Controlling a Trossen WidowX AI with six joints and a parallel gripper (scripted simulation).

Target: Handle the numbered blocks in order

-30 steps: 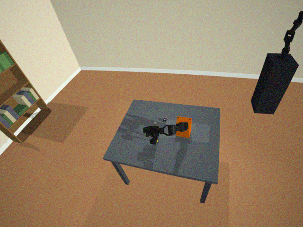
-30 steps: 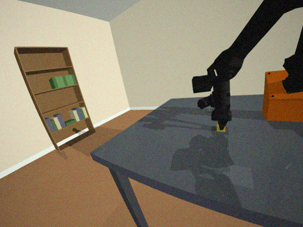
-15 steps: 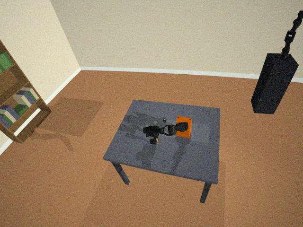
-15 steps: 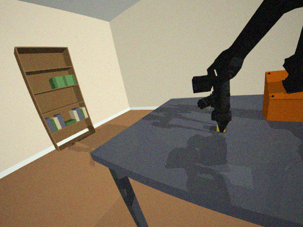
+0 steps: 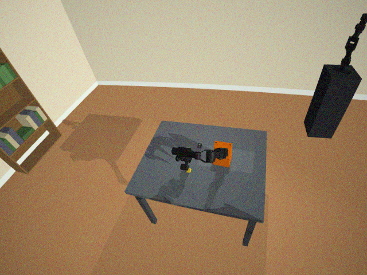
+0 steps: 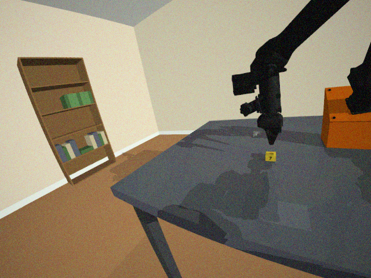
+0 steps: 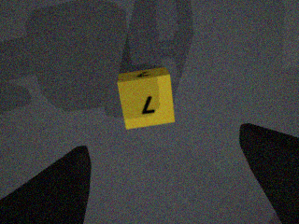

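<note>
The yellow block lies 6 cm below my gripper tip. Round my gripper tip: grey block 6 cm ahead, 23 cm to the right, 6 cm below; black block 4 cm behind, 29 cm to the right, 6 cm below.
</note>
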